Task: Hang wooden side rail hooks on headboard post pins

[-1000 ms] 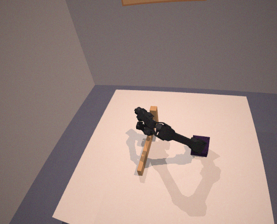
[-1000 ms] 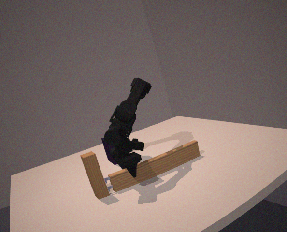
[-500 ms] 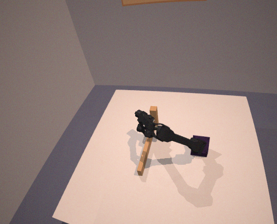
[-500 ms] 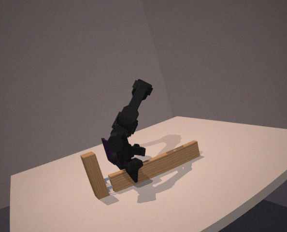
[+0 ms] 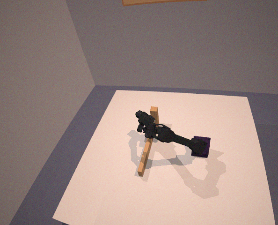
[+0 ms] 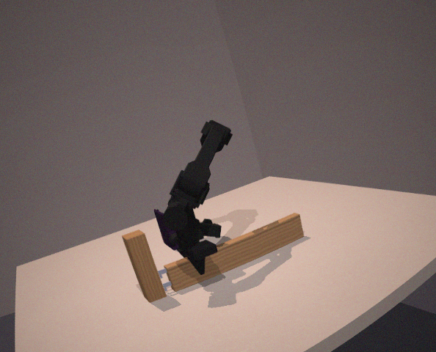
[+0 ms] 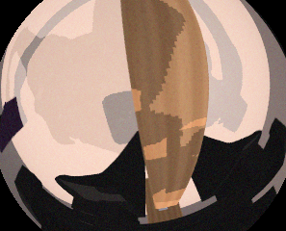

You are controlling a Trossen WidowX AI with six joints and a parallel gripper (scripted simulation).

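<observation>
The headboard post lies 13 cm to the right of my gripper tip, 6 cm above it and 1 cm ahead of it.
</observation>
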